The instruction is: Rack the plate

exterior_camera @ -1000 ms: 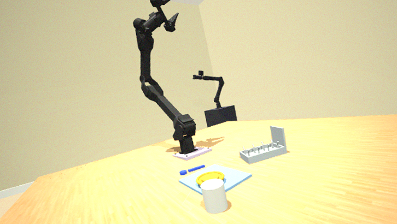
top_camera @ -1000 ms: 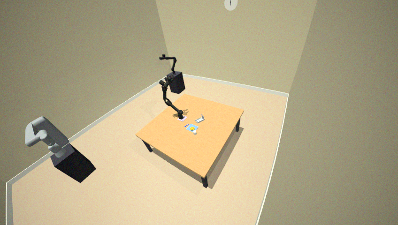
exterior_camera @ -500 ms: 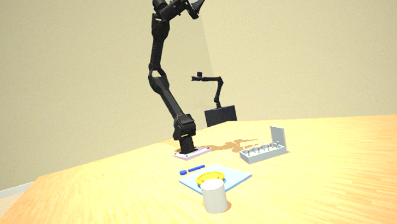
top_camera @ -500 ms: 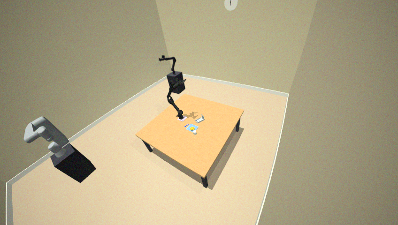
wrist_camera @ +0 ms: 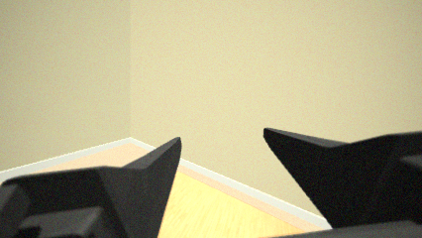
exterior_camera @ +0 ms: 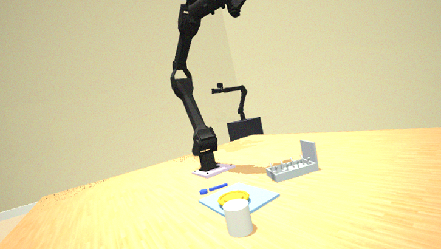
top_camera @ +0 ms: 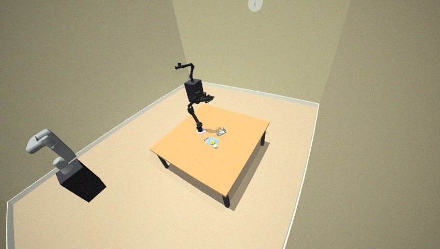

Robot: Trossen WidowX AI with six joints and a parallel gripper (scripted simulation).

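The yellow plate is 30 mm ahead of my gripper tip, 220 mm to the right of it and 560 mm below it. Also, from my gripper tip: blue spoon (100 mm behind, 200 mm to the right, 580 mm below); then white cup (110 mm ahead, 280 mm to the right, 560 mm below); then grey dish rack (30 mm ahead, 10 mm to the right, 560 mm below).
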